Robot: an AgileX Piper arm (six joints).
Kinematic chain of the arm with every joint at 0, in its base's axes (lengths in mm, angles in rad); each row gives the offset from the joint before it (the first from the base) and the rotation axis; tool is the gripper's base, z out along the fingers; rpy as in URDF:
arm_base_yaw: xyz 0 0 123 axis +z
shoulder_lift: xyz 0 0 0 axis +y
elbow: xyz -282.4 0 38.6 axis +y
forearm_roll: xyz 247.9 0 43.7 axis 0.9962 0 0.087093
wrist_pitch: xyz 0 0 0 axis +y
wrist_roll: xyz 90.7 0 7.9 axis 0.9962 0 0.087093
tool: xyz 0 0 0 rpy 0 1.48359 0
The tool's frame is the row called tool.
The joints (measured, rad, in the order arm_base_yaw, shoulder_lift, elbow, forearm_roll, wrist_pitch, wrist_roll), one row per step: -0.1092 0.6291 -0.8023 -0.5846 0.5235 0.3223; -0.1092 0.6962 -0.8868 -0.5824 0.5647 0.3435; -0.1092 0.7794 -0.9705 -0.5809 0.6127 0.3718; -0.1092 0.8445 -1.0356 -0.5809 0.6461 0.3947; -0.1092 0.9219 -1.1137 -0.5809 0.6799 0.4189; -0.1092 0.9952 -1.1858 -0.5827 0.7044 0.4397; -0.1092 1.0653 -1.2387 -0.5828 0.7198 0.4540; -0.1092 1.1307 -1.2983 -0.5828 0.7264 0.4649; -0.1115 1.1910 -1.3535 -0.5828 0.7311 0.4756; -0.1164 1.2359 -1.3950 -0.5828 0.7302 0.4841; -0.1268 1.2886 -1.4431 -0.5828 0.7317 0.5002
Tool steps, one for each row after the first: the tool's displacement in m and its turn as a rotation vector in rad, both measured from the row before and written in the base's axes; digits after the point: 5 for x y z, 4 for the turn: 0.01107 -0.00291 0.01578 0.0291 0.0078 -0.0253; 0.01634 -0.00374 0.01176 0.0381 0.0270 -0.0311; 0.01368 -0.00286 0.00836 0.0280 0.0176 -0.0234; 0.01722 -0.00323 0.00931 0.0288 0.0163 -0.0246; 0.01743 -0.00295 0.00748 0.0219 0.0121 -0.0197; 0.01854 -0.00263 0.00134 0.0173 0.0232 -0.0128; 0.01748 -0.00217 0.00387 0.0111 0.0062 -0.0073; 0.01634 -0.00254 0.00271 0.0104 0.0040 -0.0086; 0.01231 -0.00262 0.00180 0.0071 -0.0013 -0.0075; 0.01415 -0.00458 0.00102 0.0139 -0.0018 -0.0170
